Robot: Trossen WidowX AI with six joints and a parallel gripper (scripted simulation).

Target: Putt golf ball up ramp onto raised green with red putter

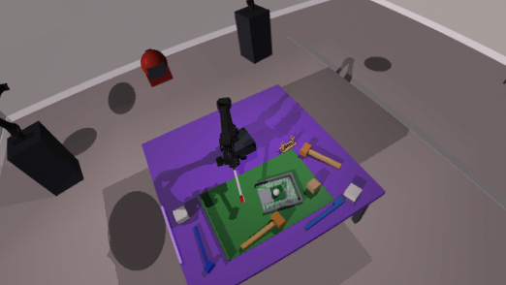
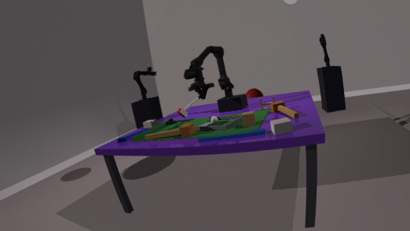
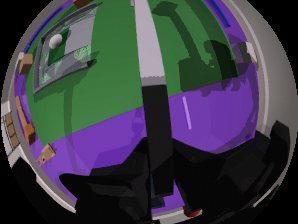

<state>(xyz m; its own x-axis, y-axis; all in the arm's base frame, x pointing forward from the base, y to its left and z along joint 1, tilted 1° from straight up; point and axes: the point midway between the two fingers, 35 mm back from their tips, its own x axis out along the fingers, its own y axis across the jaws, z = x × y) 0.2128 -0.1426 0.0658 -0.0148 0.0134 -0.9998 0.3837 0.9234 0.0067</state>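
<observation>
Now: gripper tip 11 cm short of the putter and 4 cm to the left of it. Round my gripper tip: wooden stand 5 cm ahead, 43 cm to the left, 9 cm below; wooden block 41 cm ahead, 32 cm to the left, 9 cm below; golf ball 28 cm ahead, 11 cm to the left, 10 cm below.
</observation>
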